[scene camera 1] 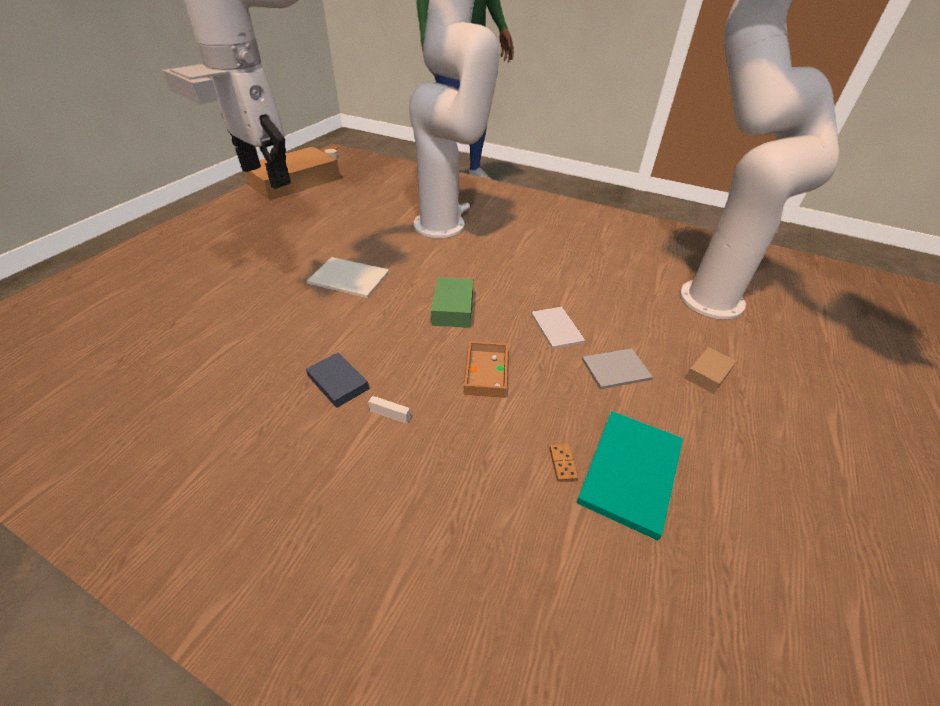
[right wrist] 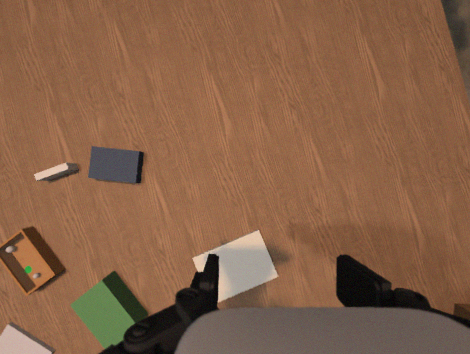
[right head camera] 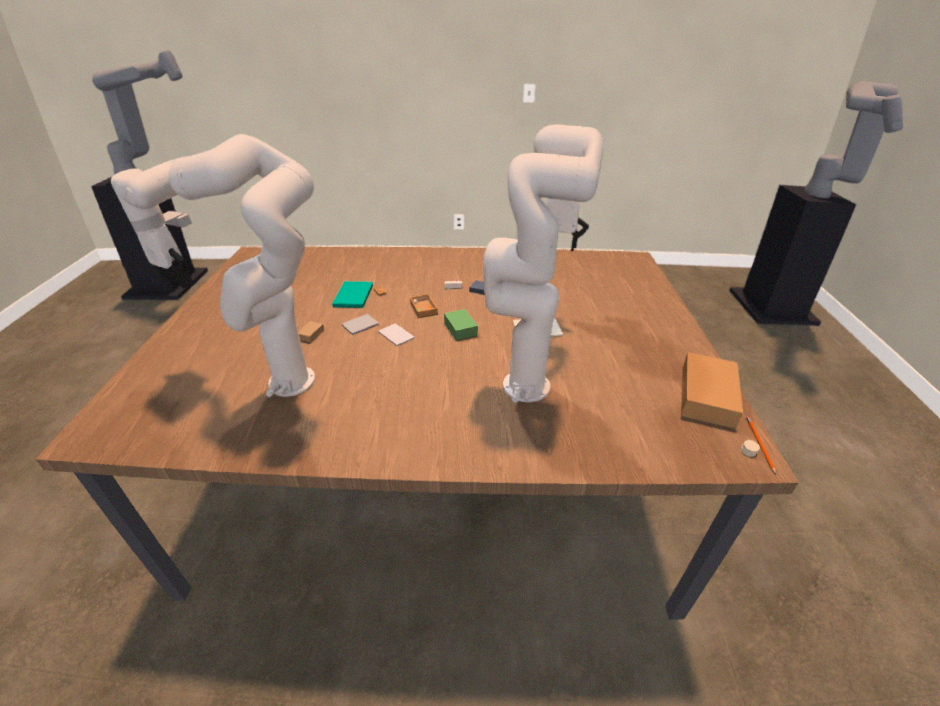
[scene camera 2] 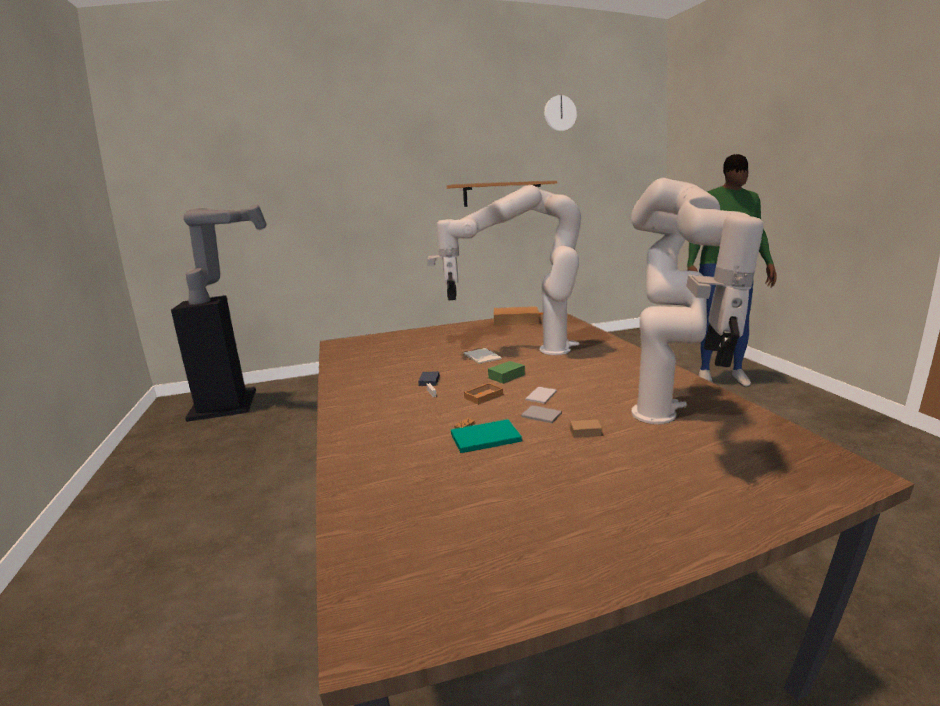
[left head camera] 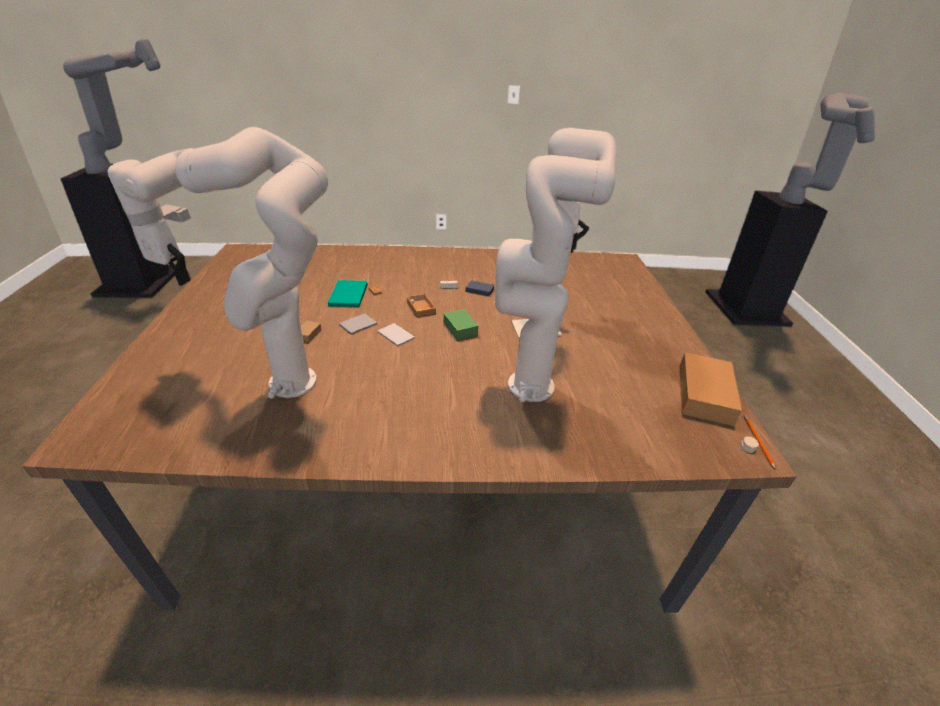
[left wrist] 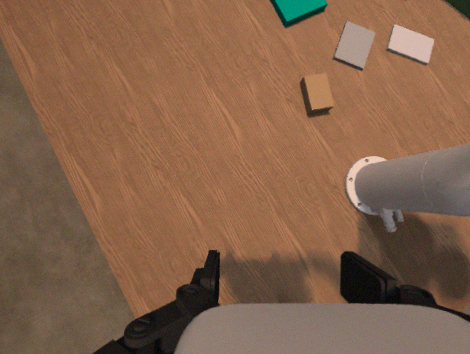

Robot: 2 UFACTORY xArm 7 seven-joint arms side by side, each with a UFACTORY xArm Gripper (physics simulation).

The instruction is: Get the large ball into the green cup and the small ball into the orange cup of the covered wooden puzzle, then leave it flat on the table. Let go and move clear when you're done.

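Places are measured from the left arm's base along level axes (x ahead, y left, z up), in millimetres.
Where they show: left gripper, fingertip midpoint: (right head camera: 178, 282) (scene camera 2: 716, 357) (left head camera: 174, 279) (left wrist: 279, 271); right gripper, fingertip midpoint: (scene camera 1: 266, 177) (right wrist: 277, 274) (right head camera: 557, 247) (scene camera 2: 452, 297); left arm's base at its link origin: (scene camera 1: 711, 300) (right head camera: 292, 381) (scene camera 2: 653, 414) (left head camera: 293, 382) (left wrist: 371, 185); right arm's base at its link origin: (scene camera 1: 439, 225) (right head camera: 526, 386) (scene camera 2: 555, 350) (left head camera: 530, 386).
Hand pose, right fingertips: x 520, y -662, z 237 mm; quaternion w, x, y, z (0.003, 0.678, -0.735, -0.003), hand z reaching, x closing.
Each offset is from my right fingertips to the top centre of the thing. "spot": to the spot under its first point.
The wooden puzzle @[dx -59, dy +423, dz -215 mm] (left head camera: 427, 313) (right head camera: 430, 313) (scene camera 1: 486, 392) (scene camera 2: 490, 396) (right wrist: 46, 251) lies flat on the table. Inside, the larger ball @[dx -37, dy +460, dz -221 mm] (scene camera 1: 497, 385) (right wrist: 10, 249) is near one end wall and the smaller ball @[dx -91, dy +416, dz -225 mm] (scene camera 1: 494, 357) (right wrist: 36, 275) toward the other. Neither is on the green cup @[spot: dx -66, dy +445, dz -218 mm] (scene camera 1: 500, 368) (right wrist: 28, 269) or the orange cup @[spot: dx -36, dy +412, dz -218 mm] (scene camera 1: 473, 369). The clear cover cannot be made out. My left gripper (left wrist: 279, 271) (scene camera 2: 725, 353) is open and empty, high and far from the puzzle. My right gripper (right wrist: 277, 274) (scene camera 1: 263, 174) (scene camera 2: 451, 294) is open and empty, high above the table beyond the pale sheet.
Near the puzzle are a green block @[dx -158, dy +270, dz -201 mm] (scene camera 1: 452, 297) (right wrist: 107, 312), a navy block @[dx +111, dy +248, dz -219 mm] (scene camera 1: 337, 378) (right wrist: 115, 165), a white bar @[dx +105, dy +360, dz -214 mm] (scene camera 1: 389, 408) (right wrist: 52, 172), a pink-white pad @[dx -238, dy +458, dz -231 mm] (scene camera 1: 557, 326), a grey pad @[dx -206, dy +592, dz -230 mm] (scene camera 1: 617, 367), a domino @[dx +17, dy +612, dz -228 mm] (scene camera 1: 563, 462) and a teal book @[dx -31, dy +694, dz -222 mm] (scene camera 1: 632, 472). A pale sheet @[dx -101, dy +33, dz -230 mm] (scene camera 1: 348, 276) (right wrist: 245, 265) lies farther off.
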